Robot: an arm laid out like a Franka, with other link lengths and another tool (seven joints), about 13 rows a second.
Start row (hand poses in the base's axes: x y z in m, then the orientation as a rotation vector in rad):
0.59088, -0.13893, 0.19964, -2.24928, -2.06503, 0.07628
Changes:
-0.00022, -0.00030, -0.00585, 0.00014, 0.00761, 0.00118
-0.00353, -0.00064, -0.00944, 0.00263, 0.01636, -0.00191
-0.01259, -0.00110, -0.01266, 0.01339, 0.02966, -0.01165
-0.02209, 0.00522, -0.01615, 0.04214, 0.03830, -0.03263
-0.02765, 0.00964, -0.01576, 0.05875, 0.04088, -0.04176
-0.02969, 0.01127, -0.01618, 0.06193, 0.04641, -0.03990
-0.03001, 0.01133, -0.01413, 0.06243, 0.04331, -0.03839
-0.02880, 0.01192, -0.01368, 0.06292, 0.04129, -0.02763
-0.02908, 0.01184, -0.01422, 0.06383, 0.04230, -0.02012
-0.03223, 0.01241, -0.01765, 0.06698, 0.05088, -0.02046
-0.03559, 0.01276, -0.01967, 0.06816, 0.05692, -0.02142
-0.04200, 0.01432, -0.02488, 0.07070, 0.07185, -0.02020
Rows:
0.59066, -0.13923, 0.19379, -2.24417, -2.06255, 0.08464
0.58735, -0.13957, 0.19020, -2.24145, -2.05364, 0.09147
0.57829, -0.14003, 0.18698, -2.23834, -2.03145, 0.09416
0.56879, -0.13371, 0.18349, -2.23819, -1.99132, 0.07236
0.56323, -0.12929, 0.18388, -2.23613, -1.97273, 0.05750
0.56119, -0.12766, 0.18346, -2.22967, -1.97084, 0.06038
0.56087, -0.12760, 0.18551, -2.22948, -1.97383, 0.05660
0.56208, -0.12701, 0.18596, -2.21972, -1.98675, 0.05461
0.56180, -0.12709, 0.18542, -2.21133, -1.99432, 0.05527
0.55865, -0.12652, 0.18199, -2.20552, -1.98844, 0.06135
0.55529, -0.12617, 0.17997, -2.20274, -1.98393, 0.06661
0.54888, -0.12461, 0.17476, -2.19252, -1.97692, 0.08018

